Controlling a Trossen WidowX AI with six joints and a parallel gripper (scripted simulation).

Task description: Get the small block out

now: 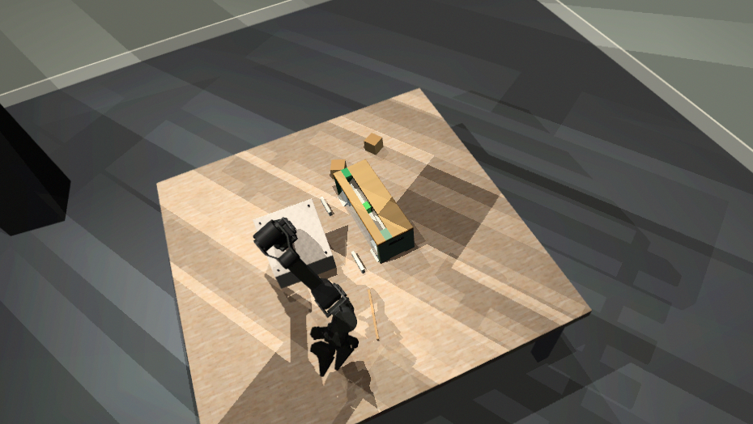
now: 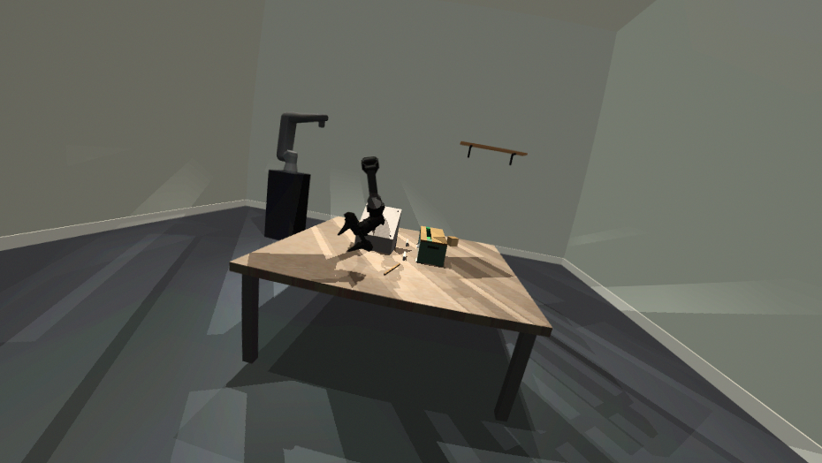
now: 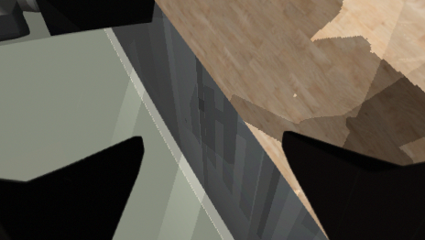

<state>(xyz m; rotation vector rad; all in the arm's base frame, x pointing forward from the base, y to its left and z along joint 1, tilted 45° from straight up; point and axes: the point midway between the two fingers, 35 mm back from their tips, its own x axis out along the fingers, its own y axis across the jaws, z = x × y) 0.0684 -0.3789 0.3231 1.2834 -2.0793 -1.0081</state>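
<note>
My gripper tip is 260 mm short of the long box, 580 mm to the right of it and 70 mm above it. Round my gripper tip: thin wooden stick (180 mm ahead, 200 mm to the left, 130 mm below).
</note>
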